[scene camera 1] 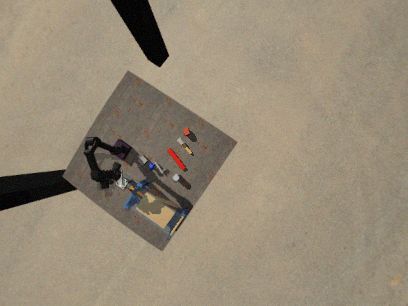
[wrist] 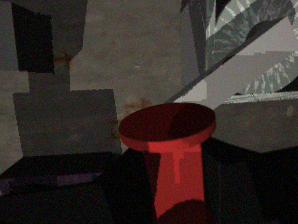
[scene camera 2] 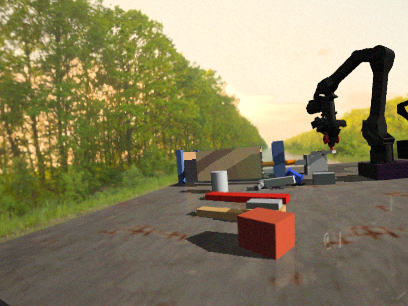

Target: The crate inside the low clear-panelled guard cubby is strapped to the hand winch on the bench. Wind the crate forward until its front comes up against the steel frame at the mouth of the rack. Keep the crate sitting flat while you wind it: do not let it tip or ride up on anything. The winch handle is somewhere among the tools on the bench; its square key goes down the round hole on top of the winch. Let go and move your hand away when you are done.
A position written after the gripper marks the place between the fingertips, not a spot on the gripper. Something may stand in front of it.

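There's a red block [scene camera 2: 268,232] to be seen here, and you'd also see the gripper [wrist: 164,136].
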